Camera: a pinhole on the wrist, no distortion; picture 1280 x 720 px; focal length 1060.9 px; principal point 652.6 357.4 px. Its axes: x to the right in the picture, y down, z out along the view. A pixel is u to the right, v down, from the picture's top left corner.
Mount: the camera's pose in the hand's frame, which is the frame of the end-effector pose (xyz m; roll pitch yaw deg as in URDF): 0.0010 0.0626 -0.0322 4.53 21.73 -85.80
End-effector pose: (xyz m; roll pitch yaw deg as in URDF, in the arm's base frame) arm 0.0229 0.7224 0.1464 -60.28 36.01 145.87
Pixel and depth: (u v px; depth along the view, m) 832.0 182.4 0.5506
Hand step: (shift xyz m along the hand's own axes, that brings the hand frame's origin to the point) -0.1116 -0.2335 0.4365
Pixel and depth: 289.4 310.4 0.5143
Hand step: -0.0603 0.0324 0.5076
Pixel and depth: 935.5 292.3 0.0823
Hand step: -0.0068 0.0113 0.0355
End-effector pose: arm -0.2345 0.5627 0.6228 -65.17 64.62 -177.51
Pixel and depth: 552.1 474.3 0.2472
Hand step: 0.0138 -0.0069 0.2074
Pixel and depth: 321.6 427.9 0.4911
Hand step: -0.0023 0.0224 0.4817
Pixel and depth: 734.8 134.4 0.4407
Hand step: -0.1118 -0.1379 0.3565
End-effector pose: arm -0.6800 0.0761 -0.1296 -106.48 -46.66 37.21
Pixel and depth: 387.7 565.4 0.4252
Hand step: 0.0548 0.0056 0.4070
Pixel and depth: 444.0 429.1 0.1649
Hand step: 0.0014 0.0315 0.1333
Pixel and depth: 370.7 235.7 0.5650
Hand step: -0.1030 -0.0124 0.5418
